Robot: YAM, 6 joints.
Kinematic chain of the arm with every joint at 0, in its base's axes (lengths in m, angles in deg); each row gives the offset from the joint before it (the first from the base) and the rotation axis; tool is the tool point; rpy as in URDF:
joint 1: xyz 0 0 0.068 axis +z
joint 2: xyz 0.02 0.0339 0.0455 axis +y
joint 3: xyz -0.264 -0.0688 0 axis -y
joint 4: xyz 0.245 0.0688 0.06 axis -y
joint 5: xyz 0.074 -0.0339 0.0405 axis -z
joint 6: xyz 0.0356 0 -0.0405 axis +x
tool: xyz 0 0 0 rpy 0 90 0
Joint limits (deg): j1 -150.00..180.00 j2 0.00..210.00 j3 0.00..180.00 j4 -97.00..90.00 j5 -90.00..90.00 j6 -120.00..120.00
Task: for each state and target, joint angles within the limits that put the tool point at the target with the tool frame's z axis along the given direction. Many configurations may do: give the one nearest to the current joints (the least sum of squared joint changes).
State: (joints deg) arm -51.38 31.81 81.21 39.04 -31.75 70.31
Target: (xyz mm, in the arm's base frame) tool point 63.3 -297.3 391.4 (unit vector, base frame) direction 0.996 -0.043 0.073
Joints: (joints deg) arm -84.63 81.39 62.92 46.67 -81.11 70.31
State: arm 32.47 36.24 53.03 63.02 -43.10 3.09
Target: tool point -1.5 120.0 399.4 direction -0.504 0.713 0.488
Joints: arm 80.15 32.95 37.44 33.89 -38.20 3.09
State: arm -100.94 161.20 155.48 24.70 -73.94 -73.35
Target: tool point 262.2 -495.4 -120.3 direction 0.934 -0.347 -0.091
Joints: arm -64.64 189.96 132.10 50.59 -44.03 -73.35
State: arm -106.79 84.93 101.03 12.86 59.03 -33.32
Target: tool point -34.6 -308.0 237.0 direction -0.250 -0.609 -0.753
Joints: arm -95.13 84.35 57.85 -23.63 11.22 -33.32
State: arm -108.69 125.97 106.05 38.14 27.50 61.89
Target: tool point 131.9 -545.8 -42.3 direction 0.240 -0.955 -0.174
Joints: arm -76.45 169.92 109.67 50.23 -0.55 61.89
